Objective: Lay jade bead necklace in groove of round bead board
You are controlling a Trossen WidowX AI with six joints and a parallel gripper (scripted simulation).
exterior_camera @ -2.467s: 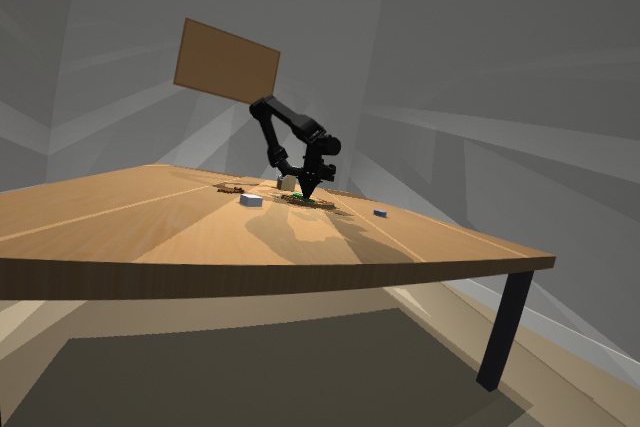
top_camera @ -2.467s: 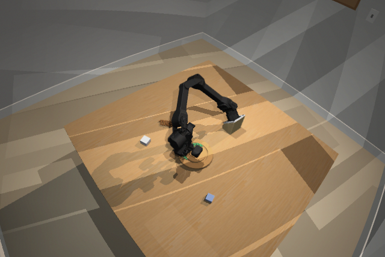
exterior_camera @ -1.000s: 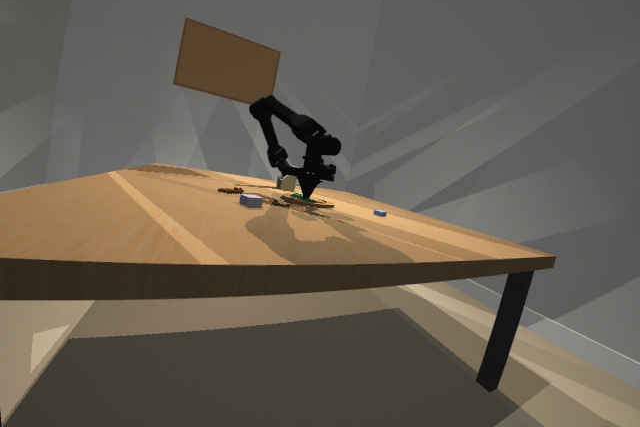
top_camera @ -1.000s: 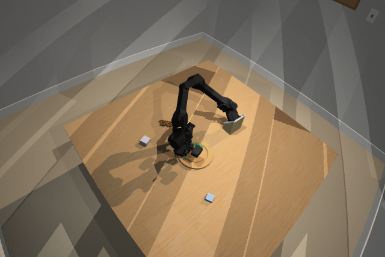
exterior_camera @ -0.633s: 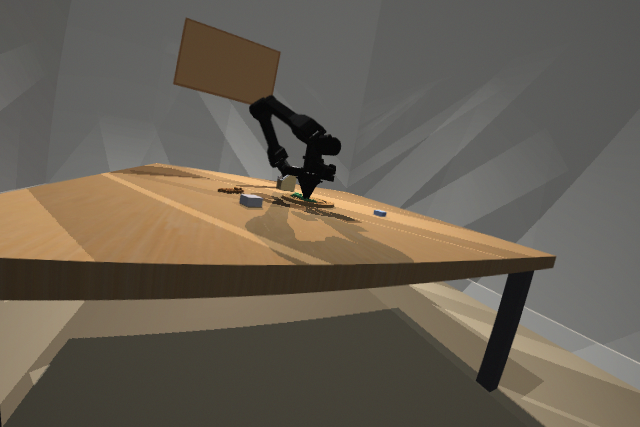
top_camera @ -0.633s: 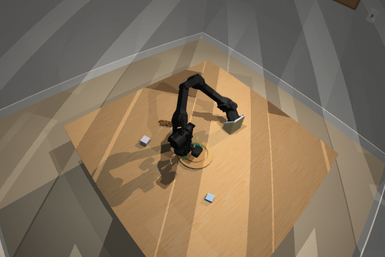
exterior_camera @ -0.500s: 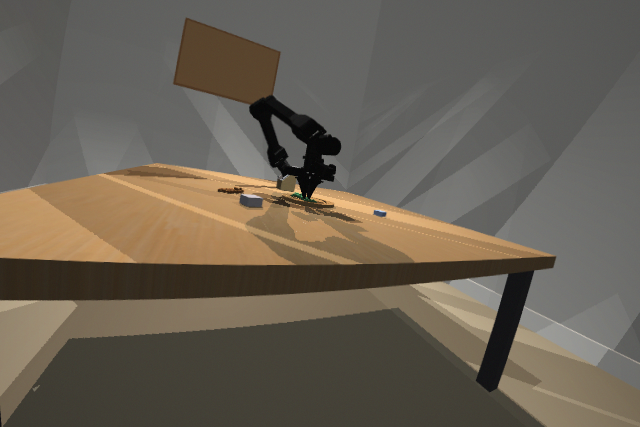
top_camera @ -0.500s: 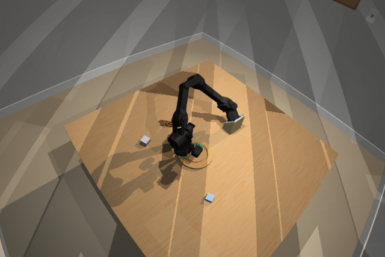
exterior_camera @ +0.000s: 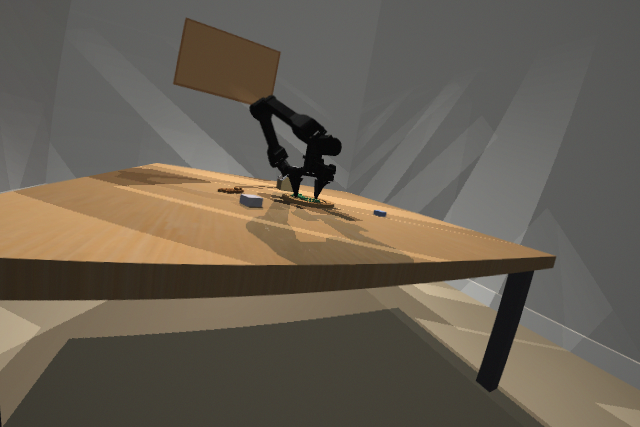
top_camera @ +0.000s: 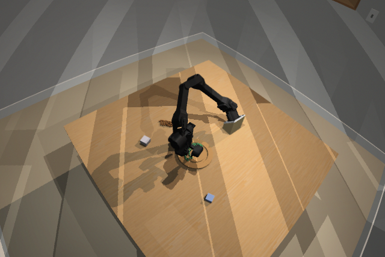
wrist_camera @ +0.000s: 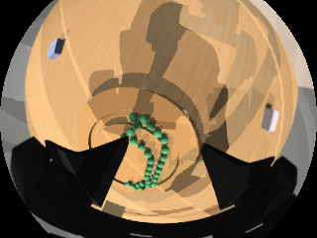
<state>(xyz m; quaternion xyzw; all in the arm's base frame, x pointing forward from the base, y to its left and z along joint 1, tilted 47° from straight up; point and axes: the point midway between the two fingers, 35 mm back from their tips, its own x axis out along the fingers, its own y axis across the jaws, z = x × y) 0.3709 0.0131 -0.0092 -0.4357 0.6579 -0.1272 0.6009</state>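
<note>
My gripper tip is 6 cm past the round wooden bead board, 3 cm to the right of it and 1 cm above it. Also, from my gripper tip: blue block 3 cm ahead, 29 cm to the left, 1 cm below; pale grey block 14 cm ahead, 19 cm to the right, 1 cm below.
</note>
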